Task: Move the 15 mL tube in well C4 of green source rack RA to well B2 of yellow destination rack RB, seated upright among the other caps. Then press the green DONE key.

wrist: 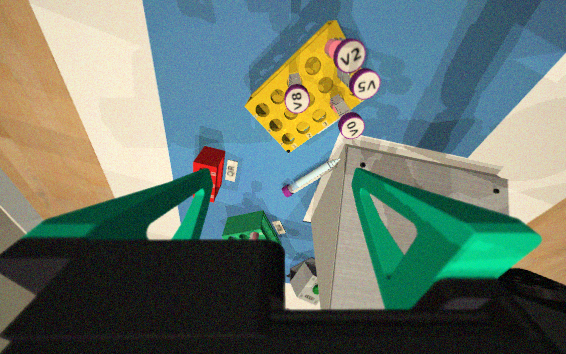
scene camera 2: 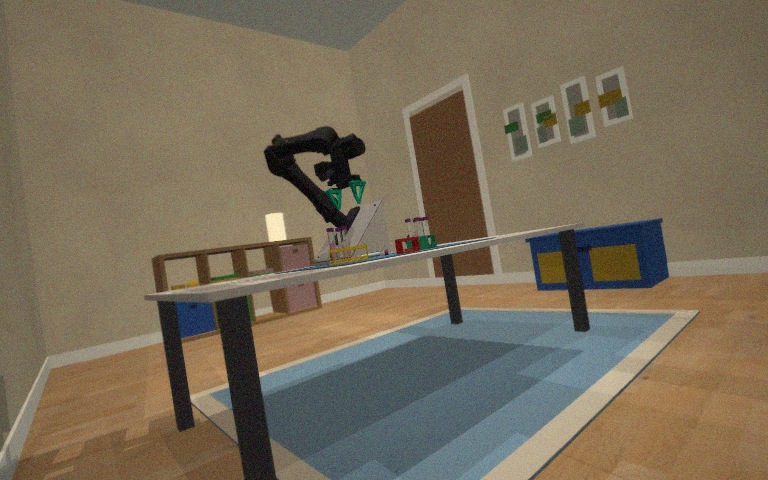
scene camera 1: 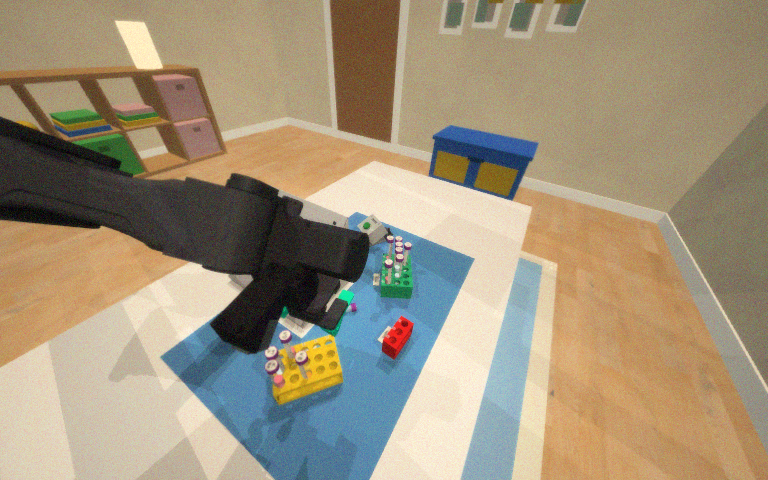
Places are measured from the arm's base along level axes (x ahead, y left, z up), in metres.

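Where they show: gripper, between the fingertips: (wrist: 282,176) (scene camera 2: 348,206) (scene camera 1: 310,323).
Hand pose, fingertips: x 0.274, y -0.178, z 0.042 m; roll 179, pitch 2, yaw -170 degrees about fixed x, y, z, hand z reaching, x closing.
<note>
Each offset is from my fingertips to the top centre of the thing. "*": to the spot under its first point.
My gripper (scene camera 1: 309,321) (scene camera 2: 348,205) (wrist: 282,176) is open and empty, high above the blue mat. A tube with a purple cap {0.069 m back, 0.125 m left, 0.167 m down} (scene camera 1: 353,307) (scene camera 2: 386,252) (wrist: 286,191) lies on its side between the yellow rack and the grey panel. The yellow rack RB {0.024 m back, 0.014 m right, 0.138 m down} (scene camera 1: 310,386) (wrist: 322,40) holds upright tubes with caps marked V2, V5, V8 and V0. The green rack RA {0.013 m ahead, 0.317 m left, 0.138 m down} (scene camera 1: 396,290) (scene camera 2: 429,242) (wrist: 250,221) holds several capped tubes; my gripper body hides part of it in the wrist view. The green DONE key {0.163 m back, 0.431 m left, 0.113 m down} (scene camera 1: 367,225) (wrist: 316,289) is on a small grey box. I cannot read well C4.
A red rack {0.107 m ahead, 0.144 m left, 0.138 m down} (scene camera 1: 398,337) (scene camera 2: 406,245) (wrist: 209,159) stands on the mat, with a QR card {* 0.075 m ahead, 0.146 m left, 0.186 m down} (wrist: 231,170) beside it. A tilted grey panel (scene camera 2: 370,226) (wrist: 425,172) stands close to the lying tube and beneath one finger in the wrist view.
</note>
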